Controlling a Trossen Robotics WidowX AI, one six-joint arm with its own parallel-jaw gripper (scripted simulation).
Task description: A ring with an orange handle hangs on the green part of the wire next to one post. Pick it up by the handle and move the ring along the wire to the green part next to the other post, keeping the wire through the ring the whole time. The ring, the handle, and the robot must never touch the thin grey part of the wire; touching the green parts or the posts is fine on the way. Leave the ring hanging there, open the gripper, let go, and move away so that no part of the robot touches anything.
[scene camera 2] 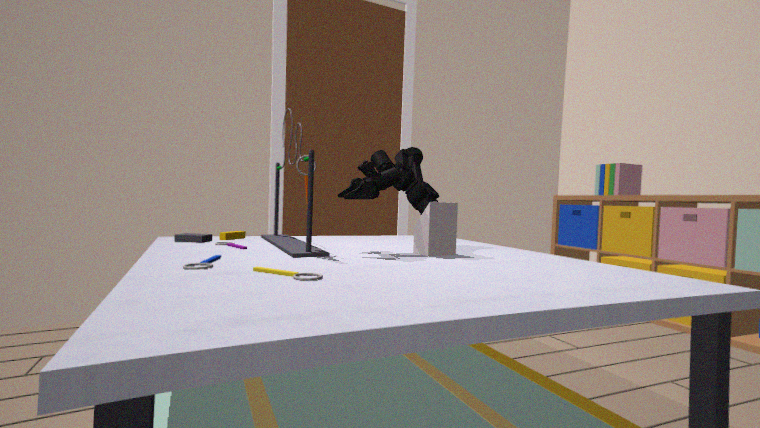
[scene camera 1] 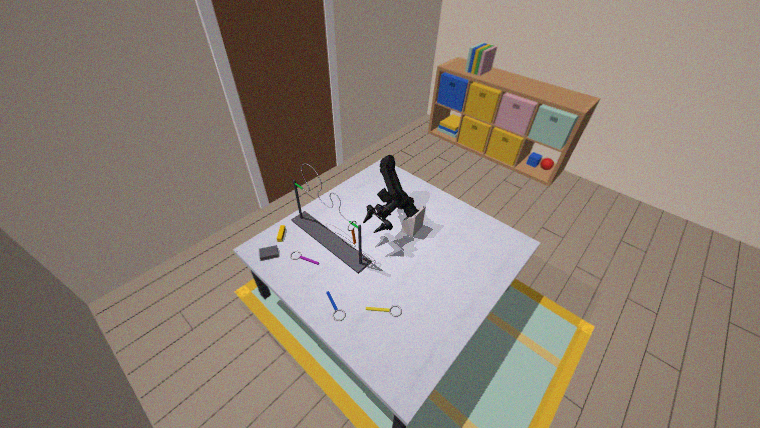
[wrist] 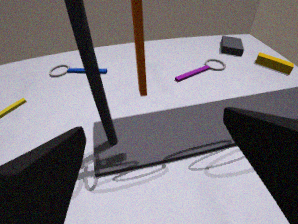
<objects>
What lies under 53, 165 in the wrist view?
My gripper.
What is my gripper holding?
Nothing.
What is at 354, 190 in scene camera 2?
My gripper.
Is my gripper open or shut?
Open.
</objects>
